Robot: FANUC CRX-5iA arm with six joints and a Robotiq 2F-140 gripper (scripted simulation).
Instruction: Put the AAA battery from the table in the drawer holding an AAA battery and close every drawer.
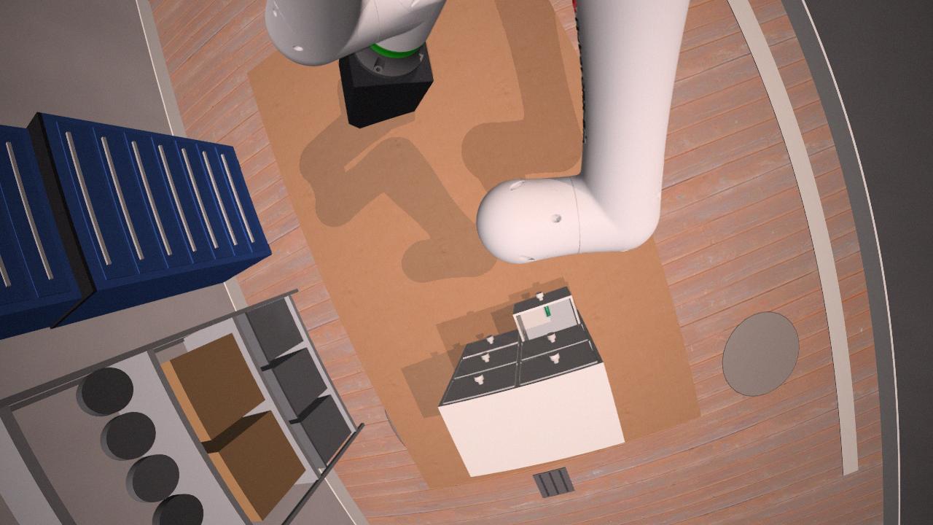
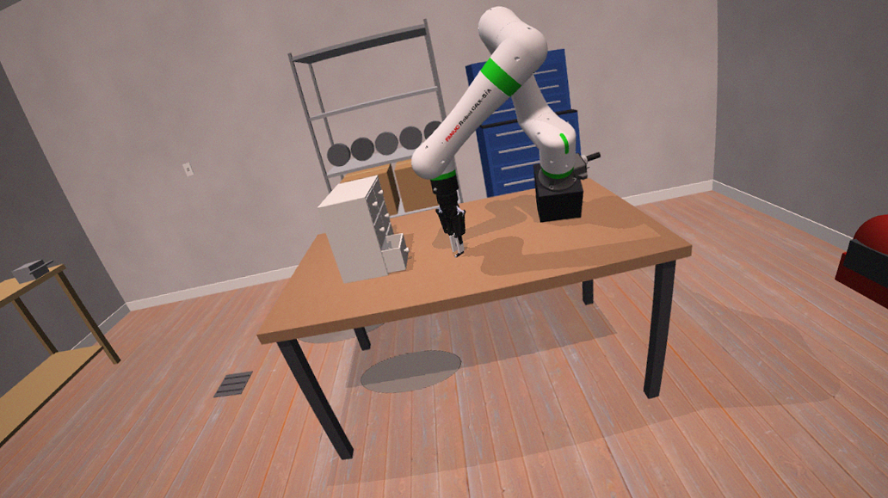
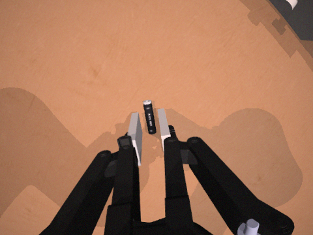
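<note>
My hand is 50 mm above the AAA battery. Also, from my hand: green battery 240 mm ahead, 40 mm below, 30 mm to the right.
</note>
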